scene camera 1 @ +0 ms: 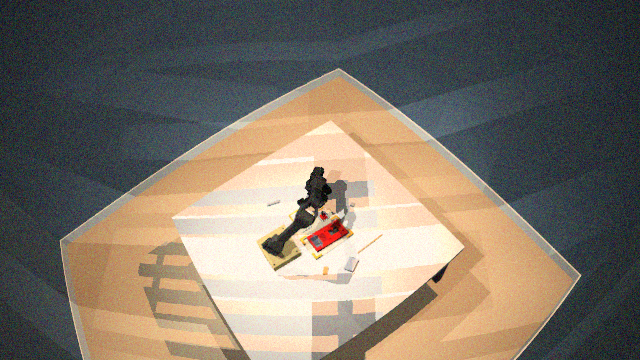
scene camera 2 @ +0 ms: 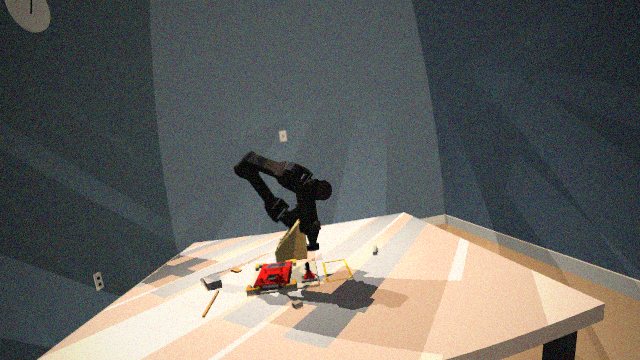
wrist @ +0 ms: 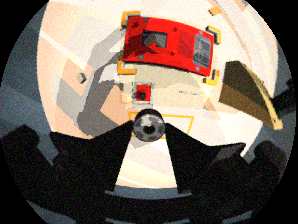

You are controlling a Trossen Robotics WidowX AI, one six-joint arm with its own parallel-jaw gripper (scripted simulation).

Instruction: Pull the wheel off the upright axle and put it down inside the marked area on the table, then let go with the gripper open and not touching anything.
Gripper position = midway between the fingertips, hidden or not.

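Note:
My gripper (scene camera 2: 312, 247), which the wrist view shows me too (wrist: 149, 124), is carrying a wheel (wrist: 149, 116). There is also a red board (wrist: 152, 41) in the scene.

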